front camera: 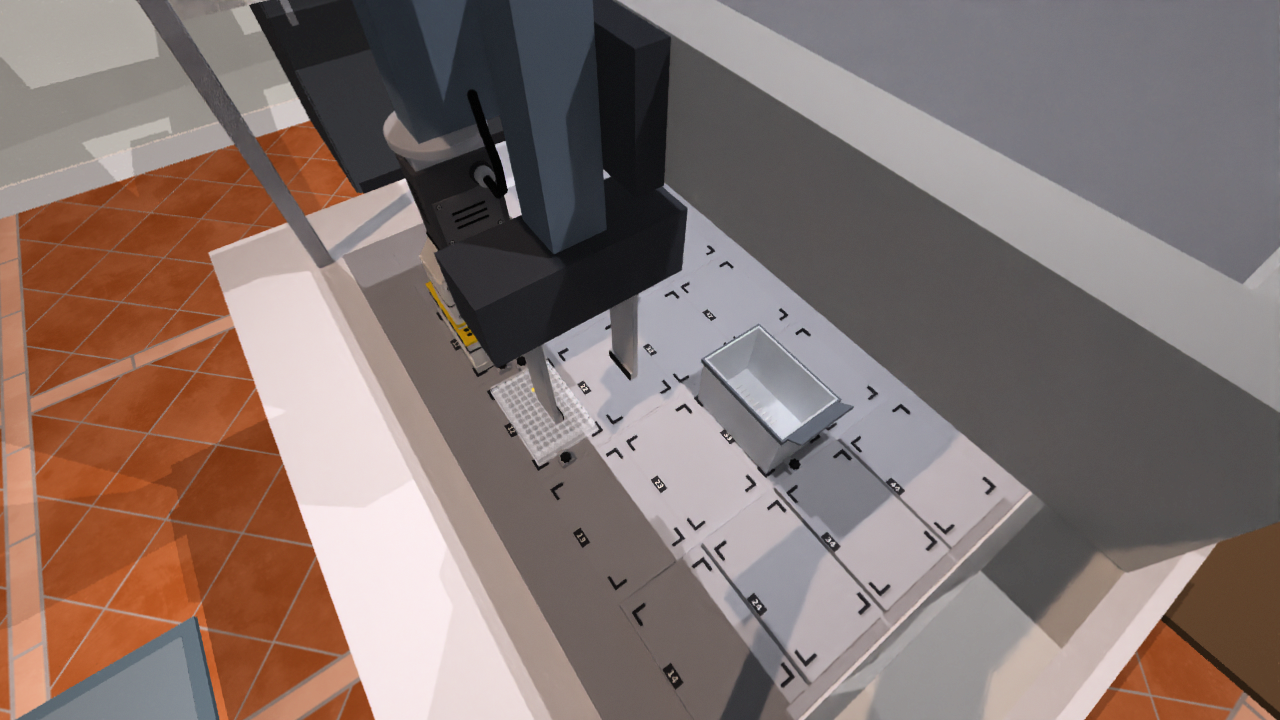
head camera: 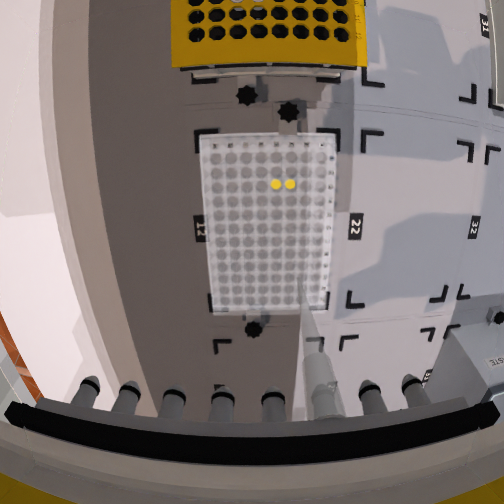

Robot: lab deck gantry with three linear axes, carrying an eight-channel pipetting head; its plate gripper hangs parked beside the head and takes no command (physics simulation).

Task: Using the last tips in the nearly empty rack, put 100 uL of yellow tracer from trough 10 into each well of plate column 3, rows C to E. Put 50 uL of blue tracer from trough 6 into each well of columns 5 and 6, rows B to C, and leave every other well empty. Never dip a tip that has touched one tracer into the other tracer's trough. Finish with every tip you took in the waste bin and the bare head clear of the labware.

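The clear plate (front camera: 528, 429) (head camera: 207, 260) lies on the deck. In the head view, column 3 shows yellow in wells D (head camera: 276, 184) and C (head camera: 290, 184); well E (head camera: 261, 187) shows no yellow. One clear tip (head camera: 309, 325) sits on the sixth nozzle from the left, its lower end seen over the plate; no tracer colour shows in it. The other nozzles are bare. The yellow tip rack (front camera: 453, 315) (head camera: 270, 53) is partly in view. The waste bin (front camera: 729, 402) (head camera: 475, 345) stands to the right. The parked plate gripper (front camera: 590, 392) is open and empty, its fingers wide apart. Tracer surfaces do not show.
The pipetting head (front camera: 465, 210) hangs left of the dark gripper body (front camera: 572, 277) and hides part of the tip rack. Black clamp knobs (head camera: 247, 95) (head camera: 288, 111) stand between rack and plate, and another knob (front camera: 565, 457) (head camera: 253, 329) at the plate's near end. A grey wall (front camera: 895, 268) bounds the deck.
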